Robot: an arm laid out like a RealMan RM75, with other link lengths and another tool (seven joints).
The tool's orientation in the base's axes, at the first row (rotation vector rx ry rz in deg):
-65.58 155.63 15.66
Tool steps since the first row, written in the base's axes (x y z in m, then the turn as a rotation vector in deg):
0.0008 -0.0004 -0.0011 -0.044 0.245 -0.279
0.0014 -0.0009 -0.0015 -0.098 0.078 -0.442
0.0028 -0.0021 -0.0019 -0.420 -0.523 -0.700
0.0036 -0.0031 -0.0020 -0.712 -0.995 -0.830
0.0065 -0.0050 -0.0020 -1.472 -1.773 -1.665
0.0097 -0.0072 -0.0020 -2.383 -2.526 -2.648
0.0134 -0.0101 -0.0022 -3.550 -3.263 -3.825
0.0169 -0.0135 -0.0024 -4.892 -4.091 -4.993
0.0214 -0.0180 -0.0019 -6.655 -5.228 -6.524
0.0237 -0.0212 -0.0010 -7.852 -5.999 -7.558
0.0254 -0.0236 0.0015 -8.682 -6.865 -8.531
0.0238 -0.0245 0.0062 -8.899 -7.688 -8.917
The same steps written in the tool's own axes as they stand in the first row. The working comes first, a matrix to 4 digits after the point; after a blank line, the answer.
The tool's axes in the first row as the columns of a matrix, in the base's axes (used below as rounded here):
-0.6870 -0.7204 0.0947
-0.6871 0.6865 0.2378
-0.2363 0.0983 -0.9667

0.0000 -0.0010 0.0010 -0.072 0.172 0.324
0.0000 -0.0018 0.0014 0.118 0.081 0.437
0.0000 -0.0036 0.0016 0.813 -0.125 0.513
0.0001 -0.0049 0.0015 1.369 -0.252 0.498
-0.0006 -0.0083 0.0014 2.623 -0.320 1.049
-0.0012 -0.0121 0.0011 3.998 -0.278 1.733
-0.0017 -0.0168 0.0010 5.585 -0.059 2.586
-0.0018 -0.0217 0.0007 7.352 0.225 3.391
-0.0019 -0.0280 -0.0004 9.706 0.564 4.433
-0.0015 -0.0317 -0.0018 11.302 0.795 5.136
-0.0016 -0.0344 -0.0047 12.697 0.703 5.792
-0.0010 -0.0334 -0.0096 13.503 0.256 5.949

